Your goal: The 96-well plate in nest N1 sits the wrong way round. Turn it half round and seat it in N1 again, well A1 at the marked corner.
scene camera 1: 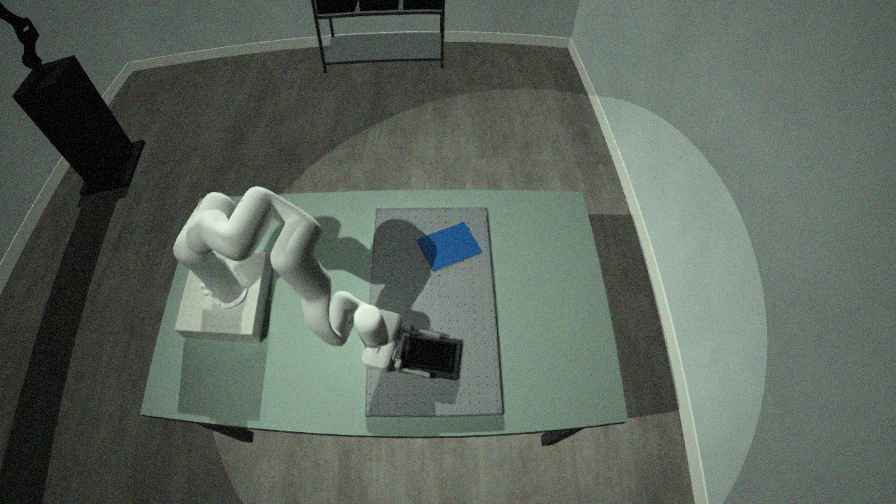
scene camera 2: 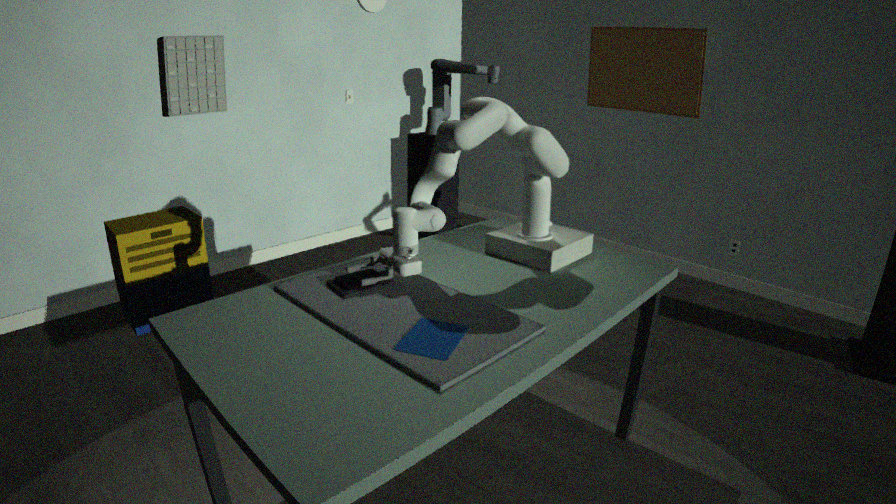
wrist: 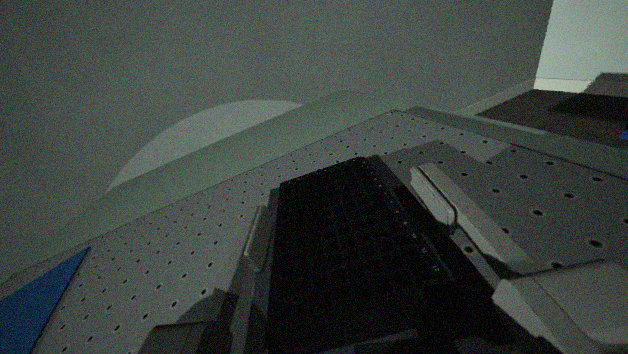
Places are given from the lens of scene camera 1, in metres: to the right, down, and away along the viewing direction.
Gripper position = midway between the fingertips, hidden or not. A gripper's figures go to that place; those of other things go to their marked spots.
my gripper (scene camera 1: 435, 356): -0.03, 0.29, 1.19
black 96-well plate (scene camera 1: 426, 354): -0.06, 0.28, 1.20
